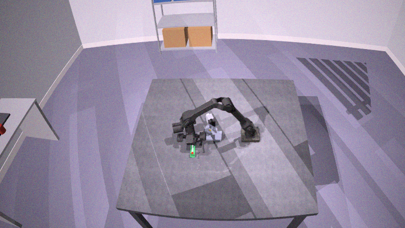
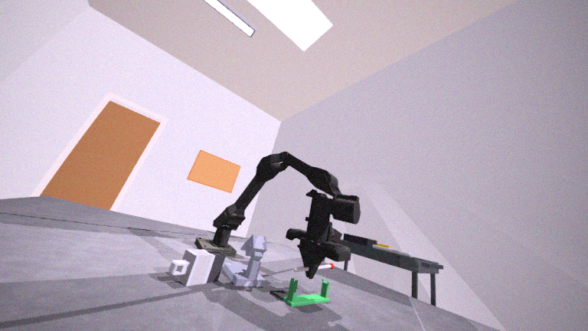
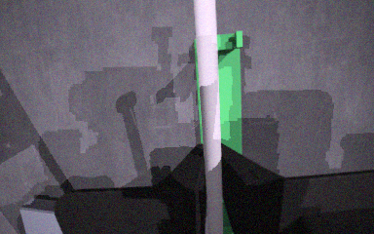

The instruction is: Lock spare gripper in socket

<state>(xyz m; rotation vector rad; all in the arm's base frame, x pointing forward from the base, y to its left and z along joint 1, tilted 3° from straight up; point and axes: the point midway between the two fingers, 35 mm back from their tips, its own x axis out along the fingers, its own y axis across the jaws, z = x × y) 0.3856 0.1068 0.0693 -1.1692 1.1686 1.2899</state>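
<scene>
Now: the green cradle 2 cm below my gripper tip and 1 cm ahead of it. From my gripper tip the other things lie so: spare gripper: 25 cm to the right, 10 cm behind, 2 cm below; mount: 12 cm to the right, 11 cm behind, 1 cm above.
</scene>
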